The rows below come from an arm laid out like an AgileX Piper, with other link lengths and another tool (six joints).
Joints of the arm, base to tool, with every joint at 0 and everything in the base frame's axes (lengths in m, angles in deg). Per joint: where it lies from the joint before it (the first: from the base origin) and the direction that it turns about. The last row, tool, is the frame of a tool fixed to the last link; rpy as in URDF.
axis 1: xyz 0 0 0.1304 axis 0 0 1
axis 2: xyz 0 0 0 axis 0 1 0
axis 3: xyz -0.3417 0 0.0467 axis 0 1 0
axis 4: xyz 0.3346 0 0.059 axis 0.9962 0 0.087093
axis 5: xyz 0 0 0 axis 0 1 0
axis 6: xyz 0.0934 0 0.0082 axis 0.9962 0 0.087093
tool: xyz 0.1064 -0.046 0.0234 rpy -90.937 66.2 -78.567
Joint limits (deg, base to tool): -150..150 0..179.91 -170..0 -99.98..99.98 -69.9..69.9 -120..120
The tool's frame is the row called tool.
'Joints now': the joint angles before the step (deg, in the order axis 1, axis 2, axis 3, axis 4, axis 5, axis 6). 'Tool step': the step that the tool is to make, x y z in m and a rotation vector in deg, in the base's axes. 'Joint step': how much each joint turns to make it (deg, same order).
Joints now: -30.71 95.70 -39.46 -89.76 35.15 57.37
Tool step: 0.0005 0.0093 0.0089 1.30 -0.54 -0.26
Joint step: 1.19 -2.24 -0.11 5.62 0.00 -4.42
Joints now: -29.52 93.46 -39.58 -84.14 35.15 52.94
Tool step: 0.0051 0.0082 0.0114 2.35 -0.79 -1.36
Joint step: 1.47 -1.72 -2.03 9.44 0.91 -7.02
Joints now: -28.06 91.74 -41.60 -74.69 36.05 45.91
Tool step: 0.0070 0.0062 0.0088 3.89 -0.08 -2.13
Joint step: 1.05 -0.62 -3.67 12.16 2.15 -9.31
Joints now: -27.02 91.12 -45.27 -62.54 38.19 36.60
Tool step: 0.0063 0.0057 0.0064 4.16 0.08 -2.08
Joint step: 0.60 -0.04 -3.74 10.51 2.90 -7.73
